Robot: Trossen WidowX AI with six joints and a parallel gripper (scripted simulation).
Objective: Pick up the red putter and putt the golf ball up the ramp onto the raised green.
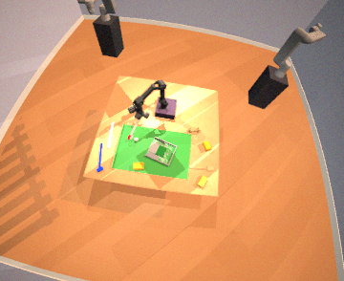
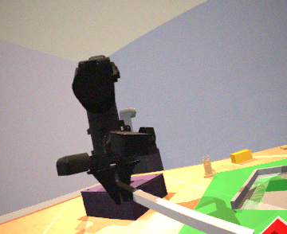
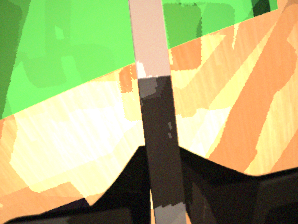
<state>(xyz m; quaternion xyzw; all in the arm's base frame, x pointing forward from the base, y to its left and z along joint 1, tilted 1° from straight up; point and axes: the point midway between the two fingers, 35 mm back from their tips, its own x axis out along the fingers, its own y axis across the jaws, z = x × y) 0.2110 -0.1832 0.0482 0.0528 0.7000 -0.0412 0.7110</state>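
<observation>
Now: the red putter 120 mm ahead of my gripper tip and 10 mm to the right of it. Round my gripper tip: white golf ball: 220 mm ahead, 20 mm to the left, 80 mm below; blue putter: 500 mm ahead, 250 mm to the right, 90 mm below.
</observation>
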